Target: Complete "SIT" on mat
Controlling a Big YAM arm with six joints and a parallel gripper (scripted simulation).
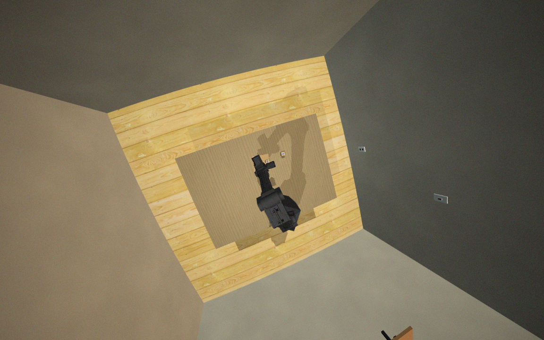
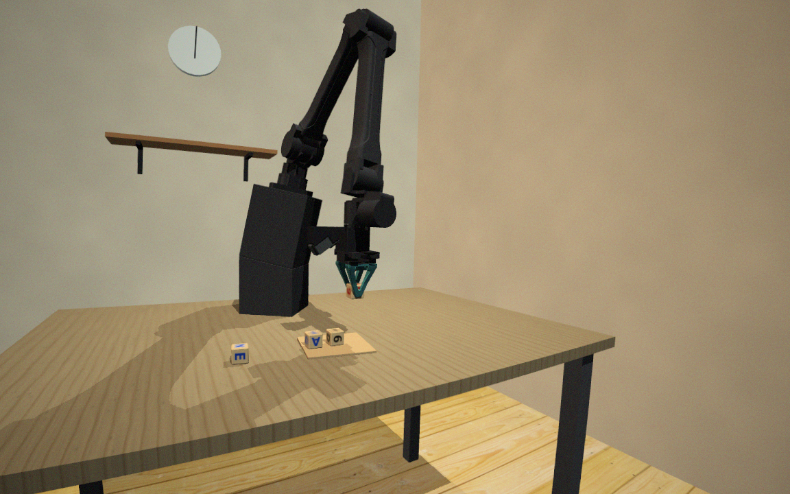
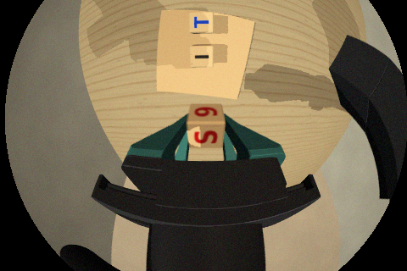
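My gripper is now 11 cm above the tan mat, 5 cm to the left of it and 1 cm short of it. Round my hand: letter block: right at my hand.
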